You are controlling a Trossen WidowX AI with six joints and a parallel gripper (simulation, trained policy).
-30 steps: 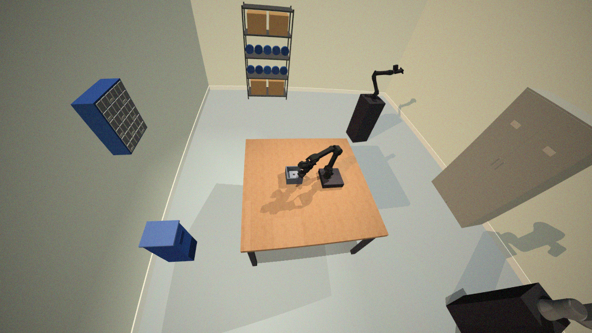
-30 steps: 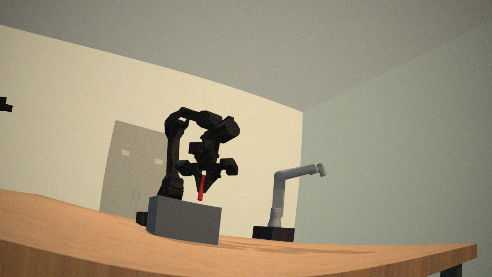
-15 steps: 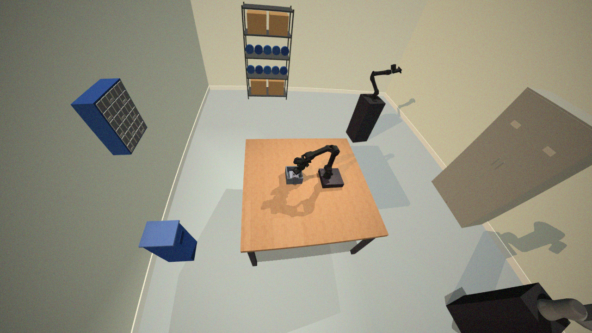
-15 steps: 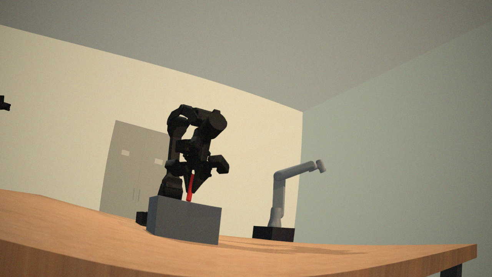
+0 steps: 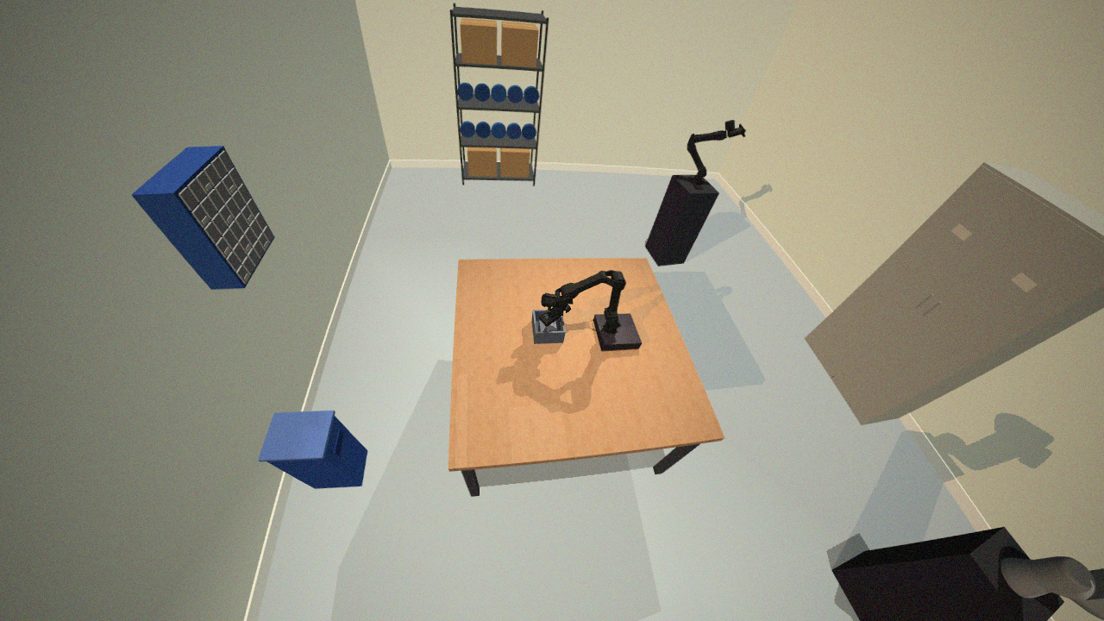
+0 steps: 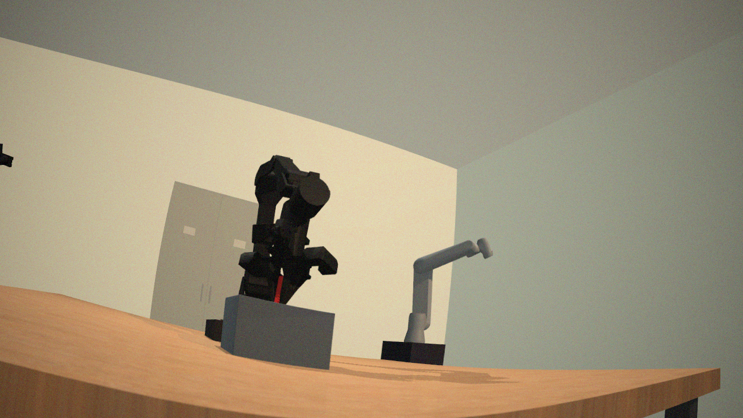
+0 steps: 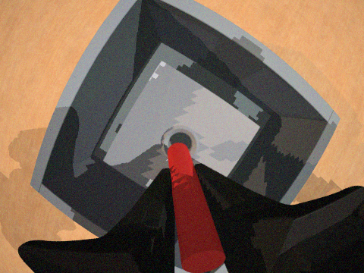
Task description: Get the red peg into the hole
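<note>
Right now my gripper tip is 20 mm below the red peg. The rest, counted from my gripper tip: grey box: 70 mm below, 10 mm to the right; then pale plate: 50 mm below, 10 mm to the right.
</note>
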